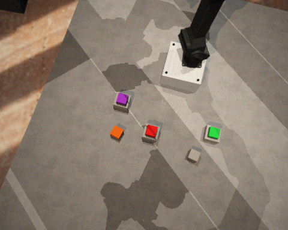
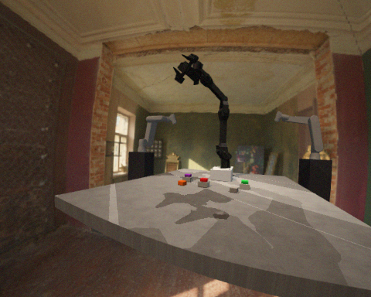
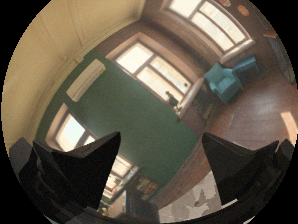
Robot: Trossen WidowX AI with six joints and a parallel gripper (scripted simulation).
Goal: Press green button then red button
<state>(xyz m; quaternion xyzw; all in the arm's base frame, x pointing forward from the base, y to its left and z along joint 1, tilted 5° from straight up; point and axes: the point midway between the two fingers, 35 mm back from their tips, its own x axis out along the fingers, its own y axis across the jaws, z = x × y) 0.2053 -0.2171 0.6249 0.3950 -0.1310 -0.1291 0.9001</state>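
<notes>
Now: gripper tip 64 cm above the green button, 37 cm to the right of it and 3 cm past it. Also, from my gripper tip: red button (64 cm below, 17 cm to the left, 1 cm behind); orange block (66 cm below, 6 cm to the left); purple button (64 cm below, 11 cm behind, 6 cm to the left).
</notes>
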